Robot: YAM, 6 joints.
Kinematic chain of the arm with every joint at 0, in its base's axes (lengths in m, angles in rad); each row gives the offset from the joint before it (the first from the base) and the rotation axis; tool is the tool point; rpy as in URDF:
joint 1: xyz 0 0 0.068 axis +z
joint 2: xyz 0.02 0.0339 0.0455 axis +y
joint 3: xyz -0.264 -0.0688 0 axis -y
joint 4: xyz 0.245 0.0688 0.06 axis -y
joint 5: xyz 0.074 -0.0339 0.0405 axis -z
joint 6: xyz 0.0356 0 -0.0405 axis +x
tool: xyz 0 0 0 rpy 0 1.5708 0
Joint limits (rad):
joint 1: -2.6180..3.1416
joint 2: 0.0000..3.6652
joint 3: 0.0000..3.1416
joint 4: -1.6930..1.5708
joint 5: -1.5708..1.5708
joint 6: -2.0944..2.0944
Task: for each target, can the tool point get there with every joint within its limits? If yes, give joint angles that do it. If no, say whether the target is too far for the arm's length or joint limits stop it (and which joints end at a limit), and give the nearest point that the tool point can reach.
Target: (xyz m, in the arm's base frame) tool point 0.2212 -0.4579 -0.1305
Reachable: yes | joints -1.1221 3.3864 2.8614 -1.1340 -0.0172 1.7017
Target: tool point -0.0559 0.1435 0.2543
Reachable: yes | joints 2.0632 0.6085 0.4654 -0.1946 0.5500 -1.6226
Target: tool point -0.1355 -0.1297 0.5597
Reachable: yes | joints 0.6905 0.7624 2.5683 -1.4265 0.3933 1.4116
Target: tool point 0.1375 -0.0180 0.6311
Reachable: yes | joints -0.2137 1.2561 1.6980 1.0904 -0.3301 0.3905
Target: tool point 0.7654 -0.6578 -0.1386
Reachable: no: too far | nearest point 0.4751 -0.4083 -0.0411 | short by 0.395 m
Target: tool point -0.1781 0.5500 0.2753
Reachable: yes | joints 1.8515 2.4489 2.1255 0.4595 -0.5570 0.2928
